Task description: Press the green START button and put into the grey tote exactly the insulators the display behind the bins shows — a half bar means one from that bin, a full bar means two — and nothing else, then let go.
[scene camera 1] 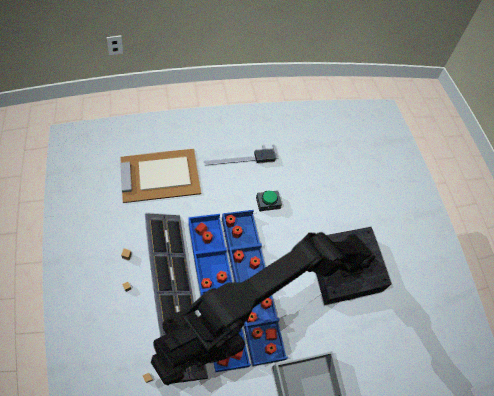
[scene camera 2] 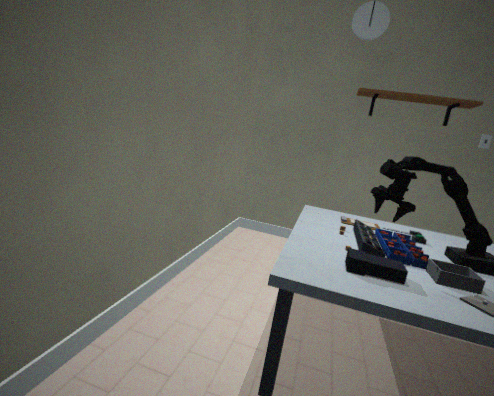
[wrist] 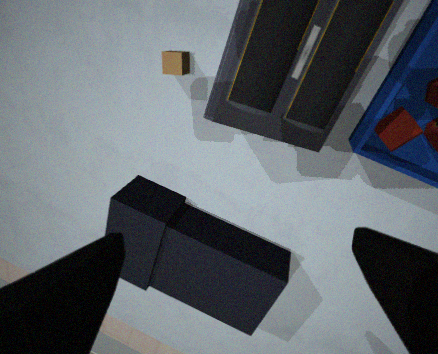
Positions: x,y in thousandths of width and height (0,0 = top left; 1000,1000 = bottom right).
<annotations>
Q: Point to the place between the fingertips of my gripper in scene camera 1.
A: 388,933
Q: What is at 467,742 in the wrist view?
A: A dark box.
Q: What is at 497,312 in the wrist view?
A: A dark display panel.
</annotations>
